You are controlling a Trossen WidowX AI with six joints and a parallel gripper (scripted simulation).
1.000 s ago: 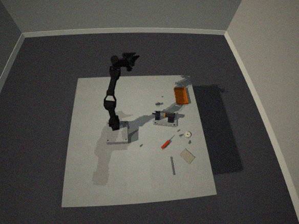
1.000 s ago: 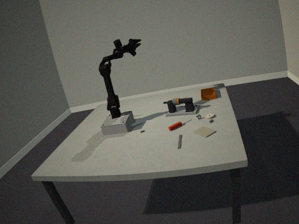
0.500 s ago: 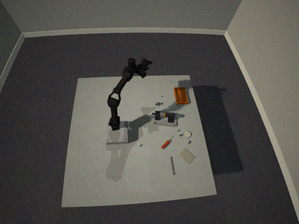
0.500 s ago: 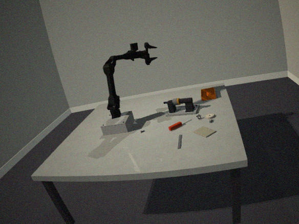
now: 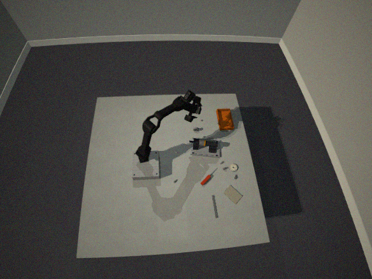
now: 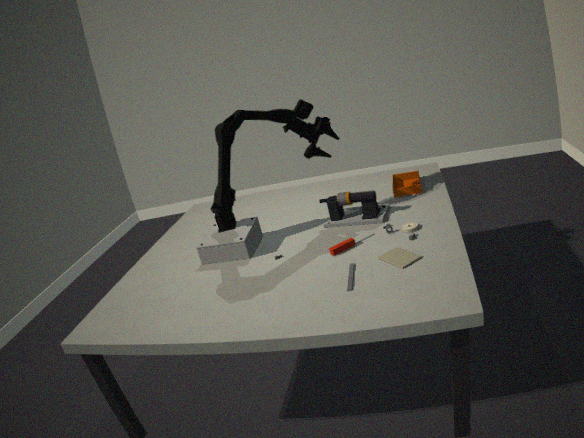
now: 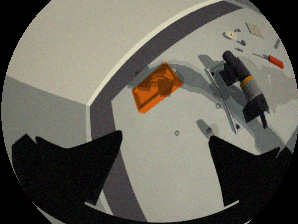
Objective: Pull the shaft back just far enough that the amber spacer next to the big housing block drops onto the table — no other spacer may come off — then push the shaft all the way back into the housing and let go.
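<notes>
Now: the shaft 18 cm to the right of my gripper tip, 16 cm below it and 3 cm behind it. Also, from my gripper tip: white disc (41 cm to the right, 23 cm below, 18 cm ahead); amber spacer (19 cm to the right, 16 cm below); orange bin (27 cm ahead, 23 cm below, 2 cm to the left).
</notes>
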